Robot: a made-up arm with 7 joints.
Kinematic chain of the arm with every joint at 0, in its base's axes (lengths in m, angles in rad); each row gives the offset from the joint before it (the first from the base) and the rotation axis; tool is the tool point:
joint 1: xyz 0 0 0.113 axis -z
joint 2: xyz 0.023 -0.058 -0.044 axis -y
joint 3: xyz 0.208 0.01 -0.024 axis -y
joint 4: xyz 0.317 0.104 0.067 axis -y
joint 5: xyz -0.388 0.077 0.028 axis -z
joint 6: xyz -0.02 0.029 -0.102 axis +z
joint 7: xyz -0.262 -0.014 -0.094 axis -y
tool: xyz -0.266 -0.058 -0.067
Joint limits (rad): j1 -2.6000..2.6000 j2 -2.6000..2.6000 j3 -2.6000..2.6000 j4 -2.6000..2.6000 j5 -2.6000..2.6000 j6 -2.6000..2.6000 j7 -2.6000..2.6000
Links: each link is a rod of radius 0.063 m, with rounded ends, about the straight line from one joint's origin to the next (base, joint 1, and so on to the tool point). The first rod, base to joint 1, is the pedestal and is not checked.
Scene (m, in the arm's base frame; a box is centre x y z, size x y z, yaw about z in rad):
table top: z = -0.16
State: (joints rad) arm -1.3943 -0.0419 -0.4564 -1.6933 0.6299 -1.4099 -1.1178
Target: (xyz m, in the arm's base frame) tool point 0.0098 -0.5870 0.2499
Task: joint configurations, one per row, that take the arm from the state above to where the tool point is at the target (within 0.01 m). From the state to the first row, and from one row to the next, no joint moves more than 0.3 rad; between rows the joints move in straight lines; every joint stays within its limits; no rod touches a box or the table.
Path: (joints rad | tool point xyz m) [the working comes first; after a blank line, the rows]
Joints at the target: -2.1629 0.5717 0.3839 -0.6938 -0.1629 -0.6630 -0.9694
Straight joint move there: clear.

1: -1.5865 0.1115 -0.2463 -1.4434 0.4317 -1.2232 -1.0807 | -0.6277 0.5840 0.5201
2: -1.7786 0.2649 -0.0362 -1.1935 0.2335 -1.0364 -1.0436 | -0.6072 0.0791 0.7499
3: -1.9708 0.4183 0.1738 -0.9436 0.0353 -0.8497 -1.0065 | -0.3379 -0.4173 0.6435
4: -2.1629 0.5717 0.3839 -0.6938 -0.1629 -0.6630 -0.9694 | 0.0098 -0.5870 0.2500

